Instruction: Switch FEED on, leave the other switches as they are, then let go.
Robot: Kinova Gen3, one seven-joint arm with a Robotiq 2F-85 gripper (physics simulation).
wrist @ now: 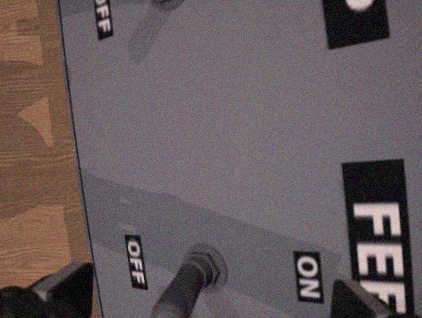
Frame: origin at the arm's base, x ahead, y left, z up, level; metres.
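Where they show: gripper, fingertip midpoint: [211, 299].
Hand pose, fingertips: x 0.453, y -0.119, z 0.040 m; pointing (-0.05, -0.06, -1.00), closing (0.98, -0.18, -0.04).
Observation:
Each offset is from my fingertips to the centre of the thing. "spot": to the spot under its first point. Level surfaces: height alone.
The FEED switch lever @[spot: dx -0.008, dy +0.007, dz +0.007 m] [184, 291] rises from a hex nut at the bottom middle and leans toward the OFF label @[spot: dx -0.040, dy +0.002, dz -0.049 m] [135, 262]. The ON label @[spot: dx +0.036, dy +0.002, dz -0.007 m] [308, 276] is on its other side. The FEED name plate @[spot: dx +0.059, dy +0.021, dz +0.006 m] [381, 225] lies to the right, partly cut off. My gripper [211, 299] is wide open, with one finger at the lower left by the panel's edge and the other at the lower right near the ON label. The lever stands between the two fingers, apart from both. The lower end of the view cuts off the lever's tip.
The grey panel @[dx +0.069, dy +0.062, dz -0.059 m] [225, 125] fills most of the view. Part of another switch's base @[spot: dx -0.005, dy +0.113, dz -0.030 m] [169, 3] shows at the top edge, near an OFF label [103, 20]. Part of another name plate @[spot: dx +0.058, dy +0.086, dz +0.005 m] [356, 27] is at the top right. A wooden surface @[dz -0.127 m] [25, 175] lies beyond the panel's left edge.

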